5 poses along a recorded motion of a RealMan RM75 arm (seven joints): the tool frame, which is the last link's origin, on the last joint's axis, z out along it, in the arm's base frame.
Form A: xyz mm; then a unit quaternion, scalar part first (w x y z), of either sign.
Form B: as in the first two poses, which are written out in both.
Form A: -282 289 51 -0.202 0.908 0.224 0.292
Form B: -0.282 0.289 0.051 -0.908 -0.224 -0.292 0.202
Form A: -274 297 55 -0.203 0.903 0.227 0.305
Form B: -0.274 0.297 0.055 -0.903 -0.227 -0.305 0.203
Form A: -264 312 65 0.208 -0.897 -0.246 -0.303
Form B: -0.264 0.312 0.065 -0.897 -0.246 -0.303 0.208
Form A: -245 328 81 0.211 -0.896 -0.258 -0.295
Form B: -0.245 0.328 0.081 -0.896 -0.258 -0.295 0.211
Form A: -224 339 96 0.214 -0.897 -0.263 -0.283
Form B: -0.224 0.339 0.096 -0.897 -0.263 -0.283 0.214
